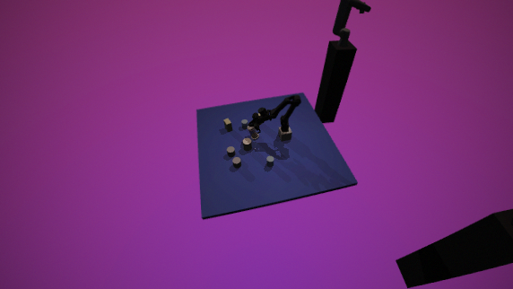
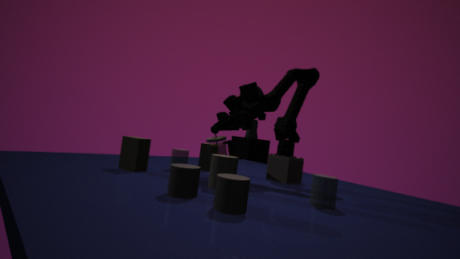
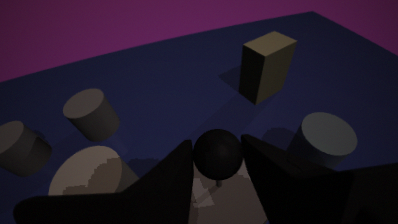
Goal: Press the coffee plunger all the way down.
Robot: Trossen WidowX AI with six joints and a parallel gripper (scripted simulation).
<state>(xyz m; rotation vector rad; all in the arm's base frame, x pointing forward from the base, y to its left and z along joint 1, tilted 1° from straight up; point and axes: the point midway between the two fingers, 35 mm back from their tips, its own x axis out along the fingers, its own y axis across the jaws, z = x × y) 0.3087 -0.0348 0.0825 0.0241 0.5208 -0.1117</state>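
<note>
Right now the coffee press is 50 mm behind my gripper tip and 80 mm below it.
</note>
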